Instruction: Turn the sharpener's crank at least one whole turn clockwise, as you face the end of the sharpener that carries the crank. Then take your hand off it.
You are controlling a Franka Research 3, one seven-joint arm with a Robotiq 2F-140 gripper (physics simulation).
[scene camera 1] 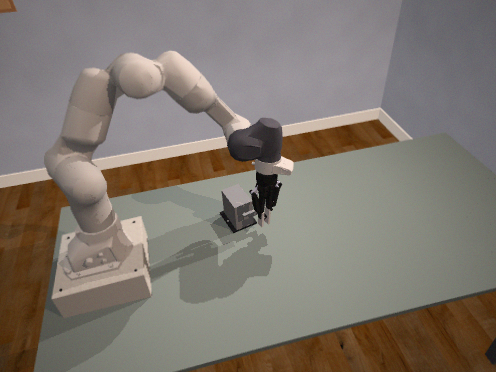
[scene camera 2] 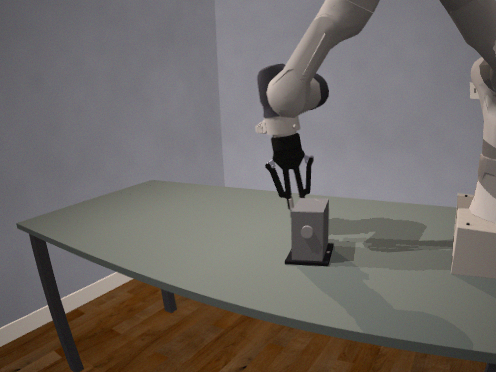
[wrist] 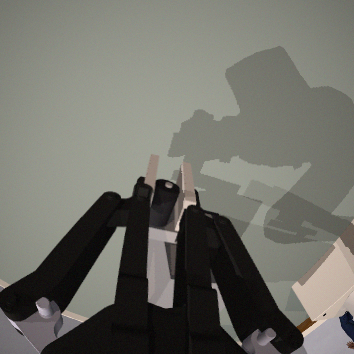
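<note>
The grey box-shaped sharpener (scene camera 1: 237, 202) (scene camera 2: 310, 215) stands upright on its black base plate (scene camera 1: 242, 228) (scene camera 2: 308, 262). The light crank arm (scene camera 1: 248, 214) (wrist: 163, 235) sticks out sideways from the sharpener's far end as seen in scene camera 2, where the body hides it. The black crank knob (wrist: 165, 201) sits between the fingers in the wrist view. My gripper (scene camera 1: 264, 220) (wrist: 166, 171) is shut on this knob, pointing down beside the crank end. In scene camera 2 the fingertips are partly hidden behind the sharpener.
The sharpener stands on the green-grey table (scene camera 1: 350, 240) (scene camera 2: 175, 240). The arm's pale base block (scene camera 1: 102, 295) (scene camera 2: 472, 250) stands at the table's left in scene camera 1. A round light disc (scene camera 2: 307, 231) is on the sharpener's other end. Walls rise behind the table.
</note>
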